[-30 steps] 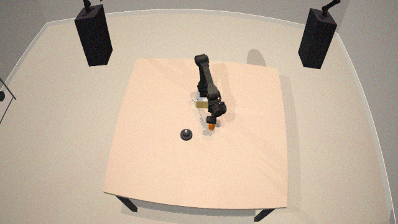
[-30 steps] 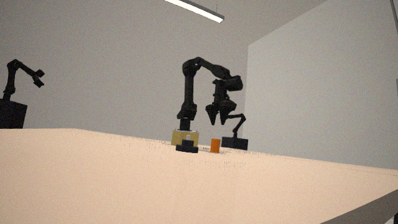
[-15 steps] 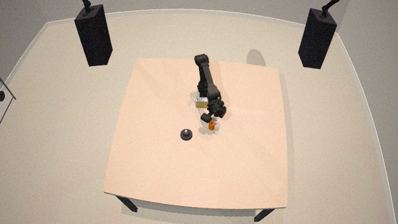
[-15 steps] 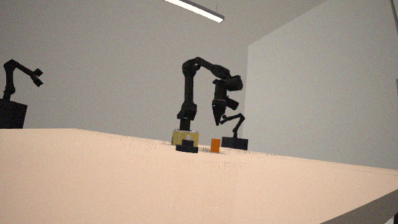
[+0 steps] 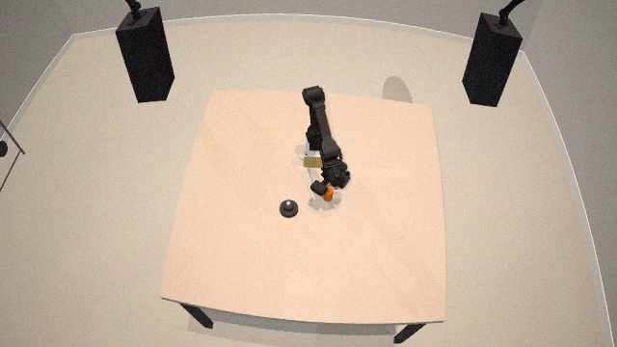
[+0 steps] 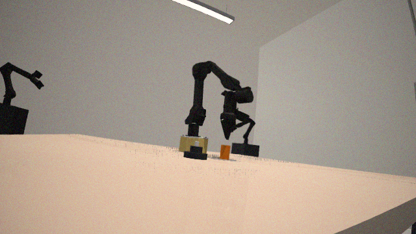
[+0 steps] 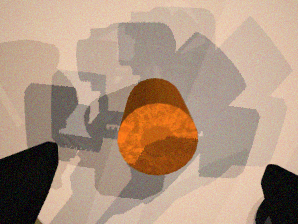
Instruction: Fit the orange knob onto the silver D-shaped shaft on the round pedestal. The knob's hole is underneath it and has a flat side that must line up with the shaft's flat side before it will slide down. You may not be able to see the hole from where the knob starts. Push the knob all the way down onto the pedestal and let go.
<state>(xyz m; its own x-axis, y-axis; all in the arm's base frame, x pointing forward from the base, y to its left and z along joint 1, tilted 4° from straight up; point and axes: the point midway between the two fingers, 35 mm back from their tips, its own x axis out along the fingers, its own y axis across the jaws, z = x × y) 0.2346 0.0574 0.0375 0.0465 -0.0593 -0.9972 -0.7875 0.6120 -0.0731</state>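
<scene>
Right now my gripper tip is 4 cm above the orange knob. From my gripper tip the other things lie so: round pedestal (6 cm ahead, 17 cm to the right, 6 cm below).
</scene>
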